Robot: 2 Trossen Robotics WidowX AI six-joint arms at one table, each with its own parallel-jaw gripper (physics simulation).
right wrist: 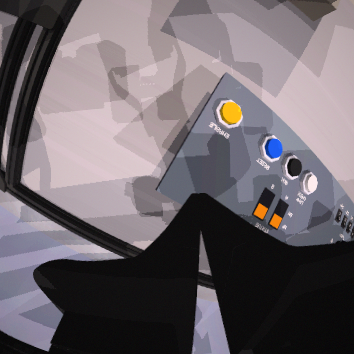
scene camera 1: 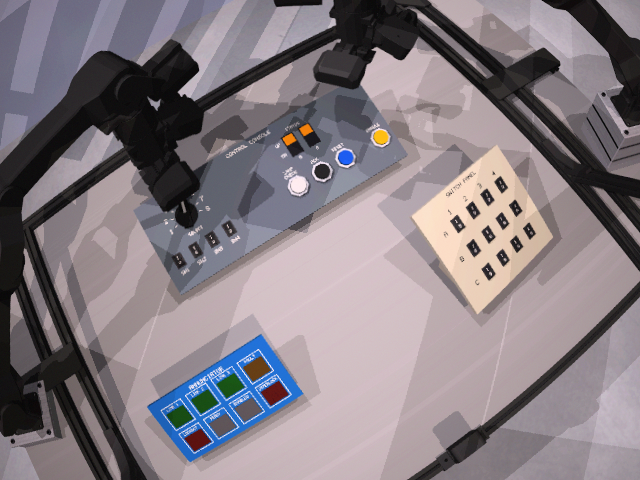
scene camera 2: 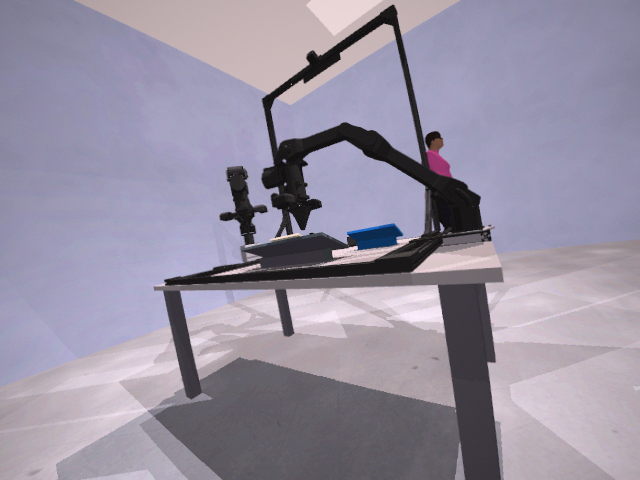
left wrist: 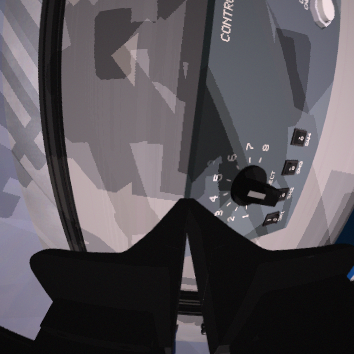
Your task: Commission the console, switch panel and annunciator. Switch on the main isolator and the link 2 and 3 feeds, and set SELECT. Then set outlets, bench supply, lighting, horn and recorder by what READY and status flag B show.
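Where they show: left gripper, fingertip midpoint: (scene camera 2: 303, 230) (left wrist: 185, 204); right gripper, fingertip midpoint: (right wrist: 197, 199) (scene camera 2: 248, 233); left arm's base, link origin: (scene camera 1: 26, 413) (scene camera 2: 468, 230); right arm's base, link origin: (scene camera 1: 631, 109) (scene camera 2: 250, 244).
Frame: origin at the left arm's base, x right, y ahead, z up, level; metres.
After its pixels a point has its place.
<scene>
The grey control console (scene camera 1: 248, 175) @[y 0.492, x -0.240, z 0.047 m] (scene camera 2: 294, 245) @[y 0.460, x -0.246, z 0.041 m] (left wrist: 240, 75) @[y 0.455, x -0.257, z 0.057 m] (right wrist: 200, 170) @[y 0.684, x -0.300, z 0.052 m] has a black SELECT knob (scene camera 1: 186, 214) @[y 0.388, x -0.203, z 0.064 m] (left wrist: 250, 185) @[y 0.392, x -0.224, z 0.071 m]; its setting is unclear. Both status flags show orange at their UP ends. The cream switch panel (scene camera 1: 429, 218) @[y 0.702, x -0.061, z 0.083 m] (scene camera 2: 285, 238) @[y 0.757, x -0.097, z 0.078 m] has three rows of black rockers, too small to read. The blue annunciator (scene camera 1: 279, 367) @[y 0.448, x 0.048, z 0.032 m] (scene camera 2: 374, 235) @[y 0.360, x 0.070, z 0.021 m] shows dim green, amber, red and grey windows. My left gripper (scene camera 1: 168, 207) (scene camera 2: 303, 228) @[y 0.371, x -0.262, z 0.084 m] (left wrist: 185, 204) @[y 0.371, x -0.262, z 0.084 m] is shut and empty, above the console beside the knob. My right gripper (scene camera 2: 249, 240) @[y 0.698, x -0.303, z 0.122 m] (right wrist: 197, 199) @[y 0.698, x -0.303, z 0.122 m] is shut and empty, near the console's flag end.
Yellow ENABLE (scene camera 1: 380, 137) @[y 0.701, x -0.237, z 0.035 m] (right wrist: 231, 113) @[y 0.702, x -0.239, z 0.036 m], blue RESET (scene camera 1: 345, 157) @[y 0.638, x -0.222, z 0.035 m] (right wrist: 273, 148) @[y 0.640, x -0.224, z 0.036 m], black (scene camera 1: 322, 171) @[y 0.598, x -0.211, z 0.034 m] (right wrist: 294, 167) @[y 0.600, x -0.214, z 0.036 m] and white (scene camera 1: 298, 185) @[y 0.557, x -0.201, z 0.035 m] (right wrist: 310, 183) @[y 0.560, x -0.205, z 0.036 m] buttons stand on the console. A black frame rail (left wrist: 52, 125) @[y 0.357, x -0.434, z -0.007 m] borders the table. A person in pink (scene camera 2: 438, 162) stands behind it.
</scene>
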